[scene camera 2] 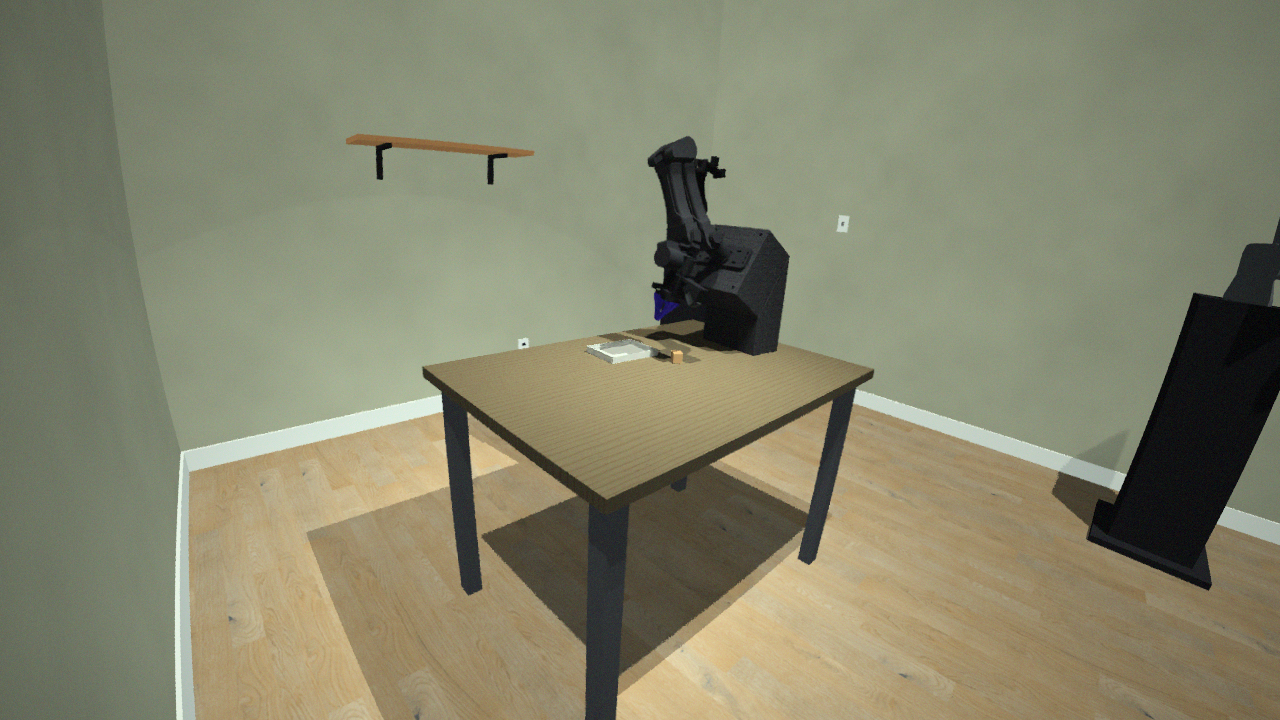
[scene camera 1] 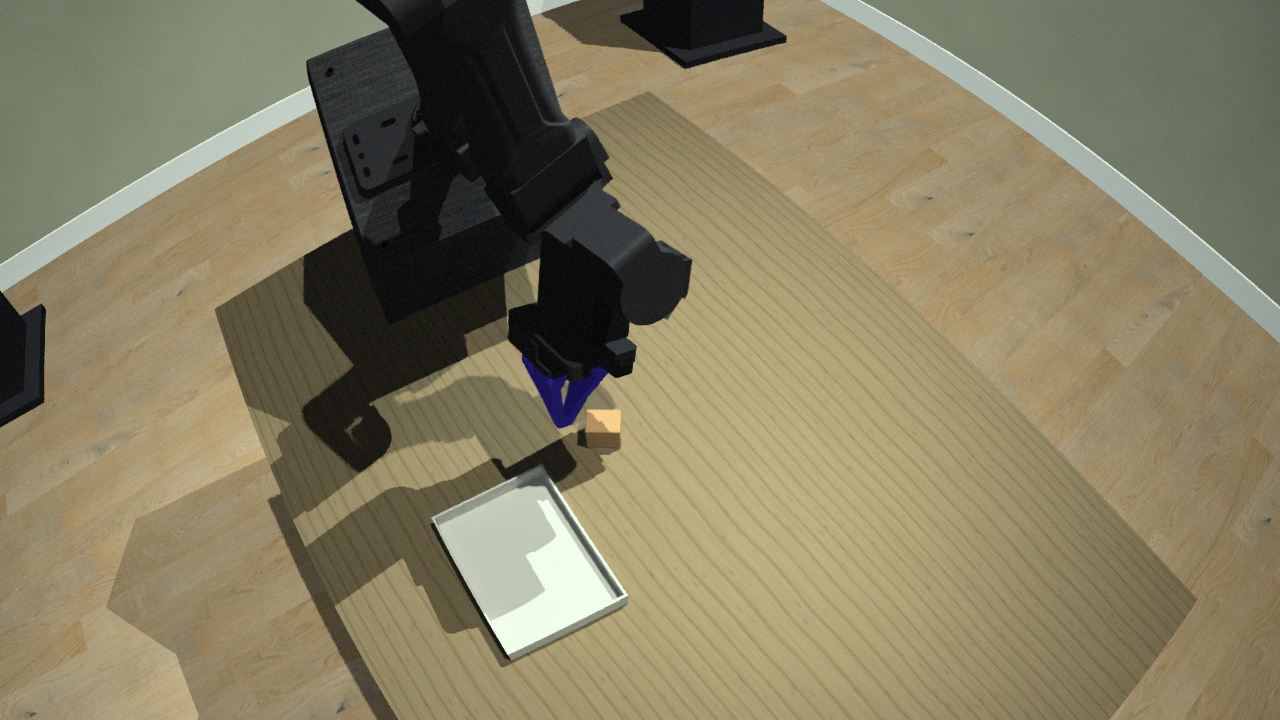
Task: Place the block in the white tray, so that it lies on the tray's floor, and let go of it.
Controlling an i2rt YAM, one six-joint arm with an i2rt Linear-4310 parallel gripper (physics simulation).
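Places are measured from the arm's base along level axes (x left, y back, z up), in millimetres.
Pixels of known places: gripper, fingertip midpoint: (scene camera 2: 656, 319) (scene camera 1: 563, 425); arm's base, link origin: (scene camera 2: 724, 256) (scene camera 1: 444, 119).
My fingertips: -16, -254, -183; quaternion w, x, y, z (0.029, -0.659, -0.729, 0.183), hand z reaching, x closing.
Observation:
For each thing: its top centre in the pictures, then the offset to it from my fingertips, as dx, dy, dz. Level surfaces: height alone.
- small orange block, top centre: (scene camera 1: 602, 420) (scene camera 2: 677, 351) +56, +39, -88
- white tray, top centre: (scene camera 1: 524, 557) (scene camera 2: 622, 347) -84, -53, -98
- wooden table, surface height: dz -118
The small orange block (scene camera 1: 603, 428) (scene camera 2: 676, 357) lies on the table, outside the tray and a short way from its nearest corner. The white tray (scene camera 1: 581, 612) (scene camera 2: 616, 360) lies flat on the table, and its floor shows no block on it. My gripper (scene camera 1: 562, 422) (scene camera 2: 659, 317) has blue fingers, whose tips meet with nothing between them. It is shut and hangs above the table. In the scene camera 1 view its tips appear just left of the block; in the scene camera 2 view they are above and apart from it.
The wooden table (scene camera 1: 850, 501) (scene camera 2: 572, 420) carries the arm's black box-shaped base (scene camera 1: 447, 268) (scene camera 2: 747, 304) behind the tray and block. A wall shelf (scene camera 2: 438, 145) is at the back. A black pedestal (scene camera 2: 1190, 438) stands on the floor at the right, away from the table.

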